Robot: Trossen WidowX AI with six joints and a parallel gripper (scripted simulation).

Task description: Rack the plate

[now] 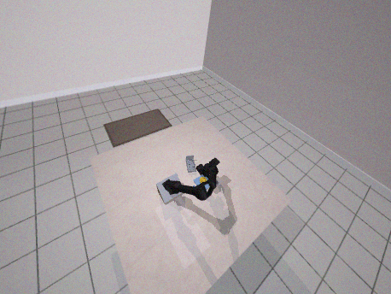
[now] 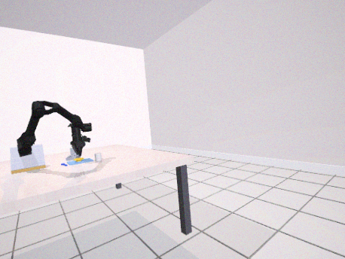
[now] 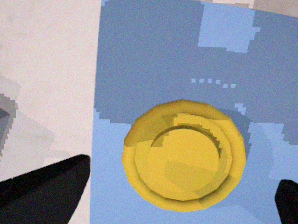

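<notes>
Right now the yellow plate is 30 mm below my gripper tip. The rest, counted from my gripper tip: white cup 100 mm to the right, 90 mm ahead, 20 mm below; then dish rack 190 mm to the left, 20 mm below, 10 mm ahead; then blue mat 40 mm below, 10 mm to the right.
</notes>
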